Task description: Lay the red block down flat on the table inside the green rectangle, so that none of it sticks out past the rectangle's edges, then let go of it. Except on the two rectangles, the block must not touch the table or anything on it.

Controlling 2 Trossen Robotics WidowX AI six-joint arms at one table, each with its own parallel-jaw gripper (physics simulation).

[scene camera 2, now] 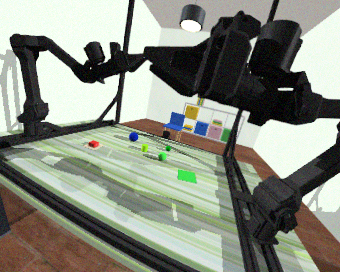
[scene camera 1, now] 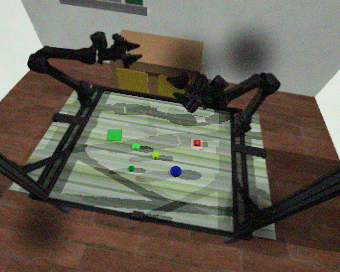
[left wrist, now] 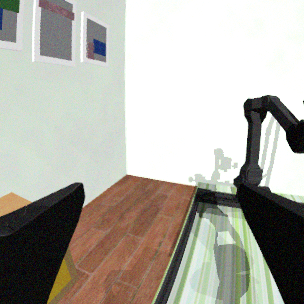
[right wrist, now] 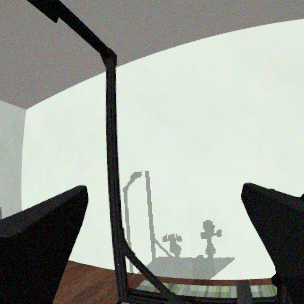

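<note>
The red block lies on a small pale rectangle, at the right of scene camera 1 and the left of scene camera 2. The flat green rectangle lies apart from it, with no block on it. My left gripper is open and empty, high up and far from the block. My right gripper is open and empty, raised well above the table. Neither wrist view shows the block or the green rectangle.
Between the two rectangles stand a light green ball and a lime cylinder. A small dark green ball and a blue ball lie nearby. A black frame edges the table.
</note>
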